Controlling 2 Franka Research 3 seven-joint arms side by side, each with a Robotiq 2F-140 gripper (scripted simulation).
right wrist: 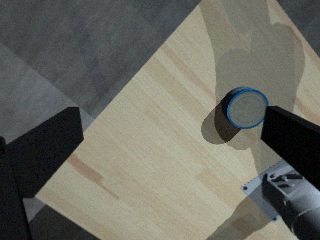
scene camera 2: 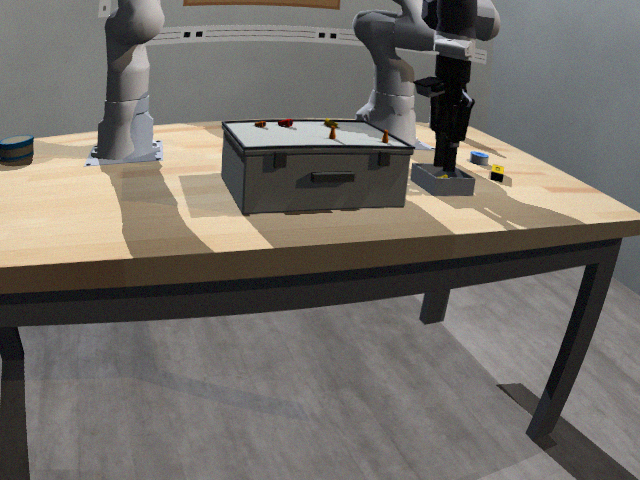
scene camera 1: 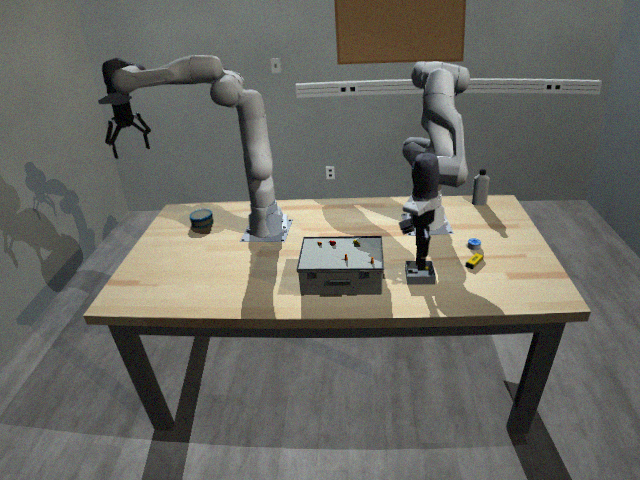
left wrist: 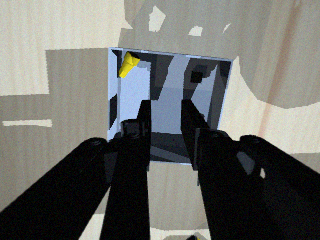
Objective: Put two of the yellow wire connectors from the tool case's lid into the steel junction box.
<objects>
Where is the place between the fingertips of my right gripper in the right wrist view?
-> At 172,123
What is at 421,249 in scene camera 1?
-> My left gripper.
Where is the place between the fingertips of my left gripper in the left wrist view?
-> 166,114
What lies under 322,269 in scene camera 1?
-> A grey tool case.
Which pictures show my right gripper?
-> The right wrist view and scene camera 1 only.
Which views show my left gripper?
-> Scene camera 2, scene camera 1 and the left wrist view only.
</objects>
